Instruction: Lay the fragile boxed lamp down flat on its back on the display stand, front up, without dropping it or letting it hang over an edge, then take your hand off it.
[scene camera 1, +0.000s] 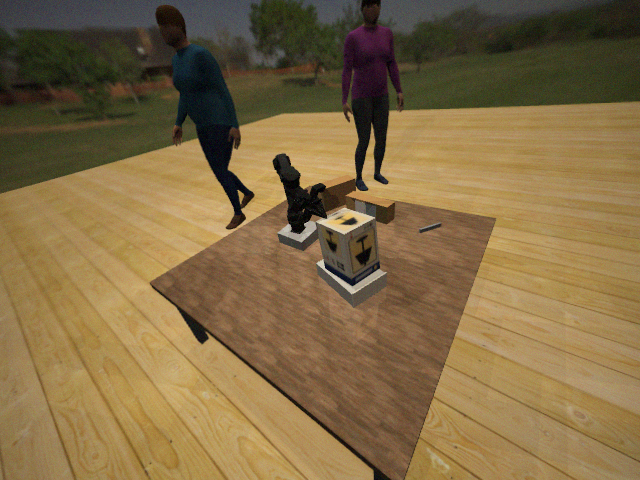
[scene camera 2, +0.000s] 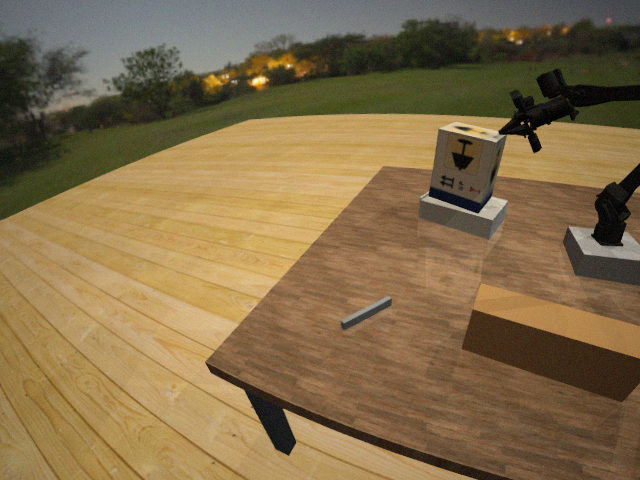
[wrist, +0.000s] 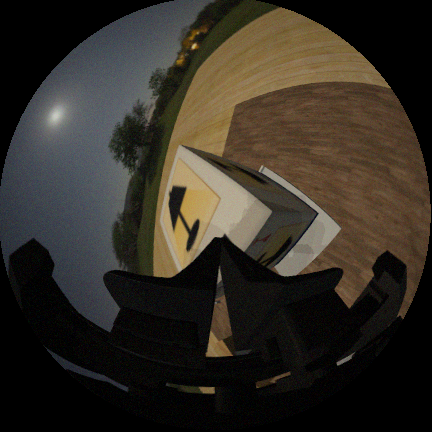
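Pixels of known places: gripper, fingertip midpoint: (scene camera 1: 326, 217) (scene camera 2: 498, 133) (wrist: 218, 242); arm's base, link origin: (scene camera 1: 298, 229) (scene camera 2: 606, 240).
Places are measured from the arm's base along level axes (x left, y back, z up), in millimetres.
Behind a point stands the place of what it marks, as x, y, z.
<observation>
The boxed lamp (scene camera 1: 348, 246) @(-306, -436, 194) (scene camera 2: 462, 165) @(-141, -418, 146) (wrist: 235, 202) @(-236, -298, 231), a white carton with yellow lamp pictures and a blue band at its foot, stands upright on the display stand (scene camera 1: 370, 291) @(-273, -502, -34) (scene camera 2: 454, 219) @(-130, -427, -32) (wrist: 311, 244) @(-180, -291, 3), a low pale block. A narrow rim of the stand shows around the carton's foot. My gripper (scene camera 1: 325, 215) @(-205, -306, 234) (scene camera 2: 501, 132) @(-205, -306, 234) (wrist: 218, 242) @(-205, -306, 234) is shut and empty. Its tips are at the carton's upper edge on the arm's side, near a top corner. Whether they touch it I cannot tell. The tips hide part of that edge in the wrist view.
The arm's base sits on a pale block (scene camera 1: 298, 240) @(-80, -50, -10) (scene camera 2: 602, 266) @(93, -48, -25). Brown boxes (scene camera 1: 338, 193) (scene camera 2: 547, 346) lie near the arm. A small grey bar (scene camera 1: 430, 227) @(292, -643, -50) (scene camera 2: 367, 312) @(306, -640, -47) lies on the brown table (scene camera 1: 289, 310) @(-455, -227, -65) (scene camera 2: 310, 361) @(444, -727, -66). Two people stand beyond the table.
</observation>
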